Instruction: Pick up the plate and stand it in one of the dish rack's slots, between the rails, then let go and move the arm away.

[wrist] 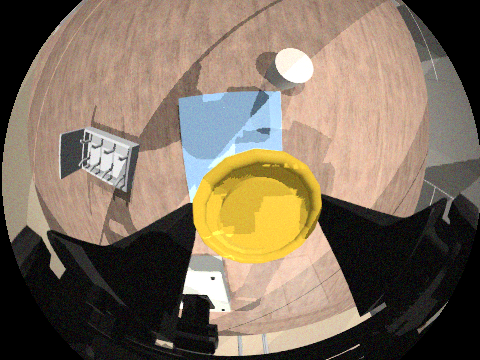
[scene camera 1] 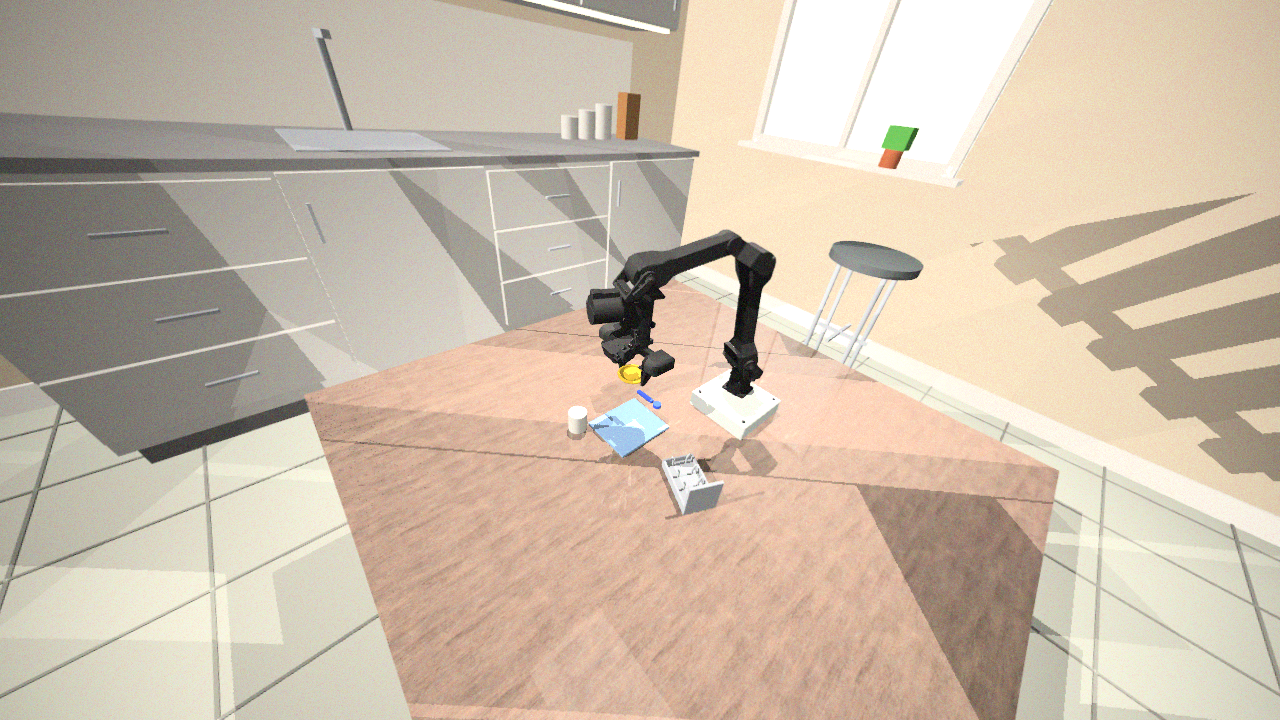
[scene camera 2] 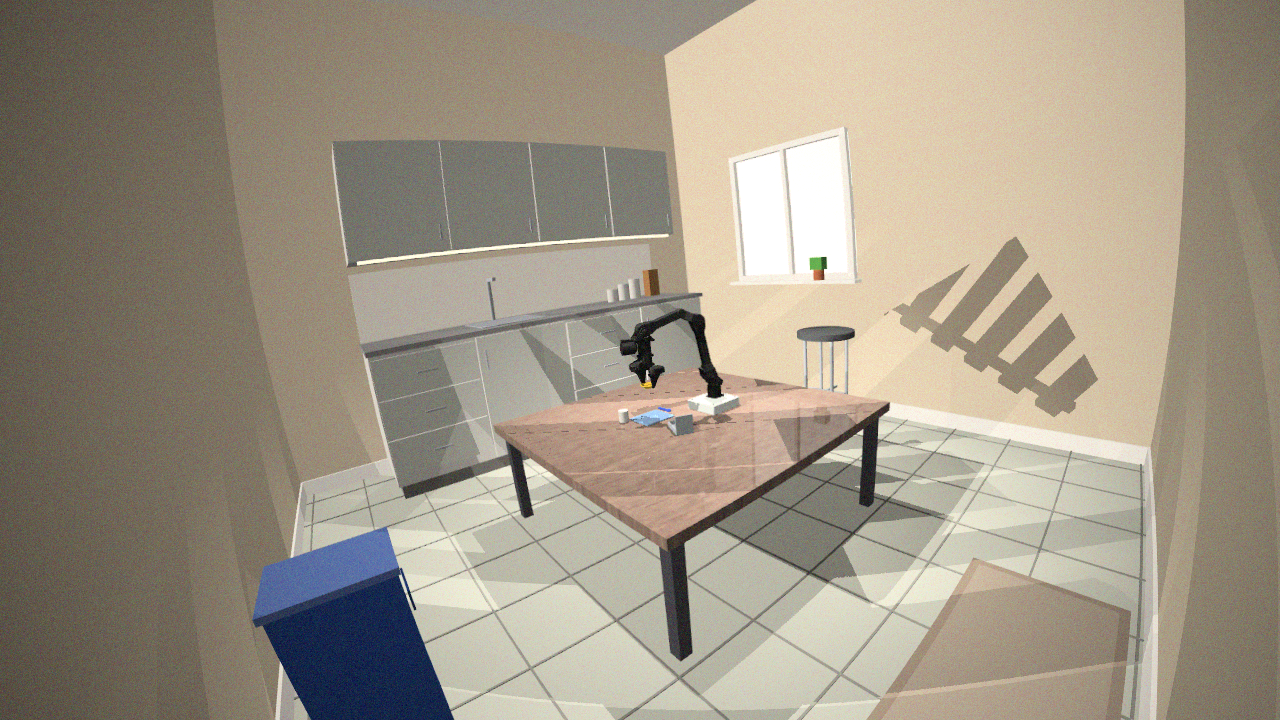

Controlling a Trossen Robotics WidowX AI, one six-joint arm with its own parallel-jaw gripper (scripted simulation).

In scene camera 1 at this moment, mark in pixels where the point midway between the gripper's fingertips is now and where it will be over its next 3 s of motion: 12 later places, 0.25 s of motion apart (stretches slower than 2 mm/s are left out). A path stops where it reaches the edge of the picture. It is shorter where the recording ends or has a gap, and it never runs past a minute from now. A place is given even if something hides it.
The gripper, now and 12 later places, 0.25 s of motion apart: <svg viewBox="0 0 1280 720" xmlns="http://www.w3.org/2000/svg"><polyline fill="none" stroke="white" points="632,377 633,368 640,371 657,382 673,392 675,401 668,417 658,435 649,451 642,463 637,471 633,475 633,477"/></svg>
